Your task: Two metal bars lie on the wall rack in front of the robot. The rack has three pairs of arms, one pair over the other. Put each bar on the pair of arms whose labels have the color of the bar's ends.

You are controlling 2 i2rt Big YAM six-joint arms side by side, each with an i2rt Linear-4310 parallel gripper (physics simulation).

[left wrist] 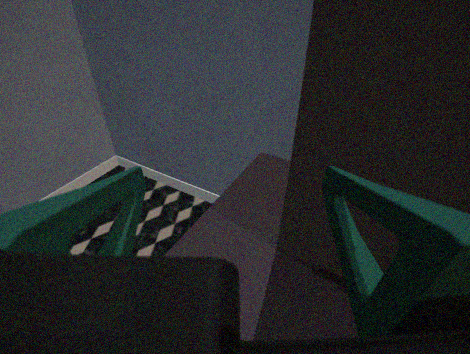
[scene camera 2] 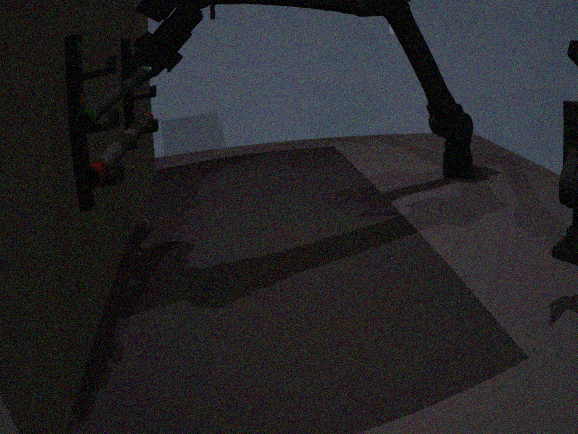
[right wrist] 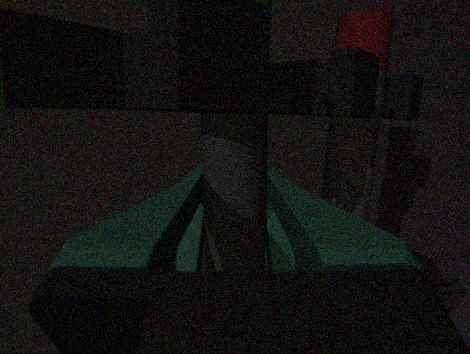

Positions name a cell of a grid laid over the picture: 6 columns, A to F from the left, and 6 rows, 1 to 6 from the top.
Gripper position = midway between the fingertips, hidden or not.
Observation:
I see my left gripper (left wrist: C3) and my right gripper (scene camera 2: B2).

